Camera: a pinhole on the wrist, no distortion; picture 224 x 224 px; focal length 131.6 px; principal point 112.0 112.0 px. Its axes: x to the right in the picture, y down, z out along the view. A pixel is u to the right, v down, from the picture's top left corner.
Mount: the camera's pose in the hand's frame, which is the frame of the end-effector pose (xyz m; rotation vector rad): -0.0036 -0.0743 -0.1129 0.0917 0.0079 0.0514
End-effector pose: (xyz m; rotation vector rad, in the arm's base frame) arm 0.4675 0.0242 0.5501 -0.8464 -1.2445 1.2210
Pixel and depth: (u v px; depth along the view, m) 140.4 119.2 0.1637
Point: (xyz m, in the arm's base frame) 0.4311 0.0331 0.6418
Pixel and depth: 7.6 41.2 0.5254
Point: 0.2190 -0.5041 0.9365
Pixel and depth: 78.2 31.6 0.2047
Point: 0.4402 -0.0776 0.7645
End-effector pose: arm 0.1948 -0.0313 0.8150 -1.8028 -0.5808 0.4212
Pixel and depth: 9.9 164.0 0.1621
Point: 0.0522 -0.0568 0.8285
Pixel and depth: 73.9 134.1 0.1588
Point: 0.1168 -0.0072 0.8623
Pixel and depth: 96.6 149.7 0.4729
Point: -0.0575 0.2183 0.6909
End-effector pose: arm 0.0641 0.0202 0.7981 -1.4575 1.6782 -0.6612
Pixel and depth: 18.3 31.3 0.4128
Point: 0.5091 0.2486 1.0178
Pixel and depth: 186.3 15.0 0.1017
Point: 0.1336 -0.0700 0.9202
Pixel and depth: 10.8 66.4 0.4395
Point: 0.4869 0.3193 0.9323
